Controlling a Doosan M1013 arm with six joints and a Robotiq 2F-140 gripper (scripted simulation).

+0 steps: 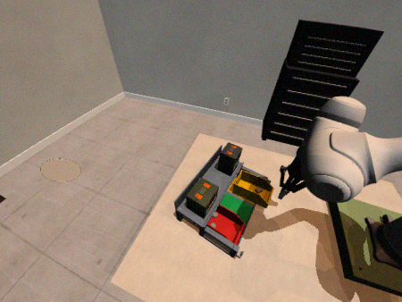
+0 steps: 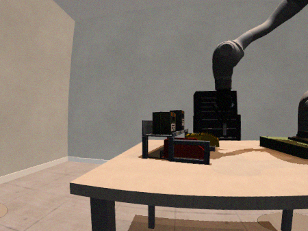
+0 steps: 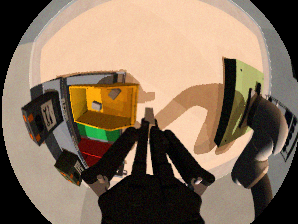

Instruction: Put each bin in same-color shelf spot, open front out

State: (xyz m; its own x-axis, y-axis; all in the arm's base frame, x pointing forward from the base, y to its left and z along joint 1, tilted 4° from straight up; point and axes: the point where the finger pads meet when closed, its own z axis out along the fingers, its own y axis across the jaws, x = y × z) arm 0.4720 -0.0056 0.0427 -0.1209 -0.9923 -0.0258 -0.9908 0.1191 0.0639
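Right now the yellow bin is 120 mm ahead of my hand, 10 mm to the right of it and 60 mm below it. Also, from my hand: dark box: 260 mm ahead, 40 mm to the right, 50 mm above; red bin: 200 mm ahead, 210 mm to the left, 70 mm below.
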